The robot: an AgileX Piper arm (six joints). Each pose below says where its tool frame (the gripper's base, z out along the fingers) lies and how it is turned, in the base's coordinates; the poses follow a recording.
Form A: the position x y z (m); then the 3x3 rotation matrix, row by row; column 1 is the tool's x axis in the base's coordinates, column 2 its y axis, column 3 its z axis. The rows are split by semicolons.
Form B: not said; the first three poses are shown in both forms.
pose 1, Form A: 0.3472 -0.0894 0.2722; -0.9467 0.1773 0.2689; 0.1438 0.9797 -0.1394; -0.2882 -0.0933 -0.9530
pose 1, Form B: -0.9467 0.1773 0.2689 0.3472; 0.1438 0.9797 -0.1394 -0.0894; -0.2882 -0.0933 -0.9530 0.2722; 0 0 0 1
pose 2, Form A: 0.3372 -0.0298 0.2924; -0.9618 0.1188 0.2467; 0.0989 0.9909 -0.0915; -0.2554 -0.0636 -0.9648
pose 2, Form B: -0.9618 0.1188 0.2467 0.3372; 0.0989 0.9909 -0.0915 -0.0298; -0.2554 -0.0636 -0.9648 0.2924; 0 0 0 1
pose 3, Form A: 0.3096 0.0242 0.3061; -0.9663 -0.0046 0.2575; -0.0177 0.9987 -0.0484; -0.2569 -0.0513 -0.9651
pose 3, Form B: -0.9663 -0.0046 0.2575 0.3096; -0.0177 0.9987 -0.0484 0.0242; -0.2569 -0.0513 -0.9651 0.3061; 0 0 0 1
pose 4, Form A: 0.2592 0.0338 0.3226; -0.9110 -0.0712 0.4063; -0.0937 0.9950 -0.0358; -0.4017 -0.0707 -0.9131
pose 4, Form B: -0.9110 -0.0712 0.4063 0.2592; -0.0937 0.9950 -0.0358 0.0338; -0.4017 -0.0707 -0.9131 0.3226; 0 0 0 1
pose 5, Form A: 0.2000 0.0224 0.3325; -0.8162 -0.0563 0.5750; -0.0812 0.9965 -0.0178; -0.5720 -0.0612 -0.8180
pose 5, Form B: -0.8162 -0.0563 0.5750 0.2000; -0.0812 0.9965 -0.0178 0.0224; -0.5720 -0.0612 -0.8180 0.3325; 0 0 0 1
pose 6, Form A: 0.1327 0.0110 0.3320; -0.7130 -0.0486 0.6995; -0.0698 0.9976 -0.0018; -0.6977 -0.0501 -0.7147
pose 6, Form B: -0.7130 -0.0486 0.6995 0.1327; -0.0698 0.9976 -0.0018 0.0110; -0.6977 -0.0501 -0.7147 0.3320; 0 0 0 1
